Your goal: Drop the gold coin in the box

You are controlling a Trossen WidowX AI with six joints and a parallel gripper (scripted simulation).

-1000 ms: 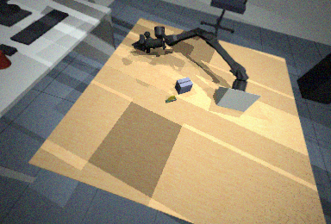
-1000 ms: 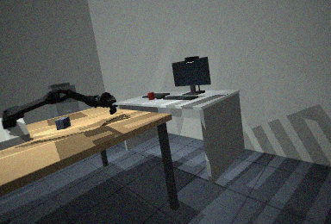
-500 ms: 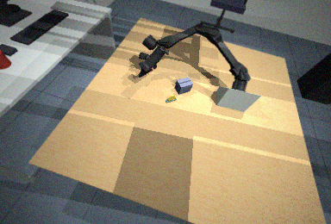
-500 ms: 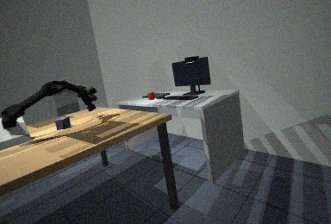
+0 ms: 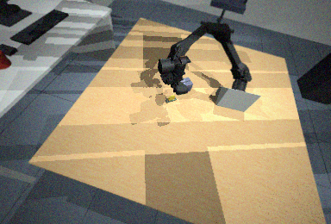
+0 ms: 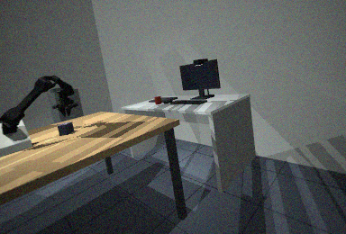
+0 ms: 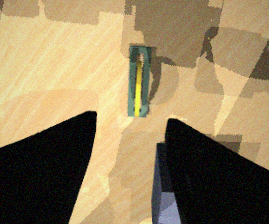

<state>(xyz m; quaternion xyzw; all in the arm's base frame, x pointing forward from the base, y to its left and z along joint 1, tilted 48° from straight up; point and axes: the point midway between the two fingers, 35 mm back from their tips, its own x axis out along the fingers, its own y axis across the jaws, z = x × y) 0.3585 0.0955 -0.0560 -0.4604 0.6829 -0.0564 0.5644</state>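
My gripper tip is 10 mm to the left of the gold coin and 90 mm above it.
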